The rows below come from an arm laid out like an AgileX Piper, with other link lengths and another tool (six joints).
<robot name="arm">
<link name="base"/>
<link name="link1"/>
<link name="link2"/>
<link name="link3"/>
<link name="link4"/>
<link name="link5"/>
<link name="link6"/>
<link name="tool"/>
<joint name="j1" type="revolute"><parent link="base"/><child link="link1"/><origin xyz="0 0 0.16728"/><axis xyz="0 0 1"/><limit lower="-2.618" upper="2.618"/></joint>
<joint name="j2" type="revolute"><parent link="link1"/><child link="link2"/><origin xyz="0 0 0"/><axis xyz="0 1 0"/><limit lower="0" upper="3.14"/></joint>
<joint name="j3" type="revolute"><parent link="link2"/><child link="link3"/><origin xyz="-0.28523 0 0.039"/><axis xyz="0 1 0"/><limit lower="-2.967" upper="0"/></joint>
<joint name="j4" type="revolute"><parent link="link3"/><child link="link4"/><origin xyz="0.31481 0 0.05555"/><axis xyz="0.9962 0 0.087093"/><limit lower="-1.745" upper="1.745"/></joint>
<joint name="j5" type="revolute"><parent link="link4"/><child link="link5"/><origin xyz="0 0 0"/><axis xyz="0 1 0"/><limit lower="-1.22" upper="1.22"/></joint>
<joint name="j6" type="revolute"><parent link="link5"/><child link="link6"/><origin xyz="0.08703 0 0.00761"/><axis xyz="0.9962 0 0.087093"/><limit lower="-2.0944" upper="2.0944"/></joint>
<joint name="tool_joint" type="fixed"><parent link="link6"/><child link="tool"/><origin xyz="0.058 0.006 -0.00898" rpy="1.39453 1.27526 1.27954"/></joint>
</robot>
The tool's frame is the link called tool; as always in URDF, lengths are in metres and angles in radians.
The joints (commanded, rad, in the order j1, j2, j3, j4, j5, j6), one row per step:
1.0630, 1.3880, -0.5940, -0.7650, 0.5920, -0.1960
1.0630, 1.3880, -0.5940, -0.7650, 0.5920, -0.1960
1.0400, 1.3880, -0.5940, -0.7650, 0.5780, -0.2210
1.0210, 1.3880, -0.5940, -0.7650, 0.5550, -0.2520
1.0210, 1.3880, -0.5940, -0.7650, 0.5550, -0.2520
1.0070, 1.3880, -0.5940, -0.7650, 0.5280, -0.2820
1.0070, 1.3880, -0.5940, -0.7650, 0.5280, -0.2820
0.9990, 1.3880, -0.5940, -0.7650, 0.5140, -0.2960
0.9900, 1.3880, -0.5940, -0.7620, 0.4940, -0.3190
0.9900, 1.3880, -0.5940, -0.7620, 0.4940, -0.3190
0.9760, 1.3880, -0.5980, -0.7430, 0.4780, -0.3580
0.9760, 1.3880, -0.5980, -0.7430, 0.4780, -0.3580
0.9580, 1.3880, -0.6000, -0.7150, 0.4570, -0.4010
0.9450, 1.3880, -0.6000, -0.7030, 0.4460, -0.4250
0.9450, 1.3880, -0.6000, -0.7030, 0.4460, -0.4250
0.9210, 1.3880, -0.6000, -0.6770, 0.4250, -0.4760
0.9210, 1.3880, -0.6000, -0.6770, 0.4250, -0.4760
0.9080, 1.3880, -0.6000, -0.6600, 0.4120, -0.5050
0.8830, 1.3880, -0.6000, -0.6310, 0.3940, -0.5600
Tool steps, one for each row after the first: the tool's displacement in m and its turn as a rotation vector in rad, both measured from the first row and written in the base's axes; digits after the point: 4 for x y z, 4 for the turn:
0.0000, 0.0000, 0.0000, 0.0000, 0.0000, 0.0000
0.0053, -0.0025, 0.0002, -0.0011, -0.0029, 0.0055
0.0097, -0.0031, 0.0005, 0.0024, -0.0071, 0.0247
0.0097, -0.0031, 0.0005, 0.0024, -0.0071, 0.0247
0.0130, -0.0021, 0.0010, 0.0098, -0.0119, 0.0501
0.0130, -0.0021, 0.0010, 0.0098, -0.0119, 0.0501
0.0149, -0.0018, 0.0012, 0.0144, -0.0145, 0.0611
0.0169, -0.0008, 0.0015, 0.0208, -0.0173, 0.0799
0.0169, -0.0008, 0.0015, 0.0208, -0.0173, 0.0799
0.0198, -0.0004, 0.0025, 0.0258, -0.0159, 0.0943
0.0198, -0.0004, 0.0025, 0.0258, -0.0159, 0.0943
0.0227, -0.0007, 0.0027, 0.0360, -0.0103, 0.1046
0.0252, -0.0019, 0.0027, 0.0387, -0.0093, 0.1093
0.0252, -0.0019, 0.0027, 0.0387, -0.0093, 0.1093
0.0295, -0.0040, 0.0026, 0.0431, -0.0077, 0.1212
0.0295, -0.0040, 0.0026, 0.0431, -0.0077, 0.1212
0.0318, -0.0049, 0.0026, 0.0479, -0.0066, 0.1275
0.0364, -0.0078, 0.0027, 0.0501, -0.0061, 0.1378

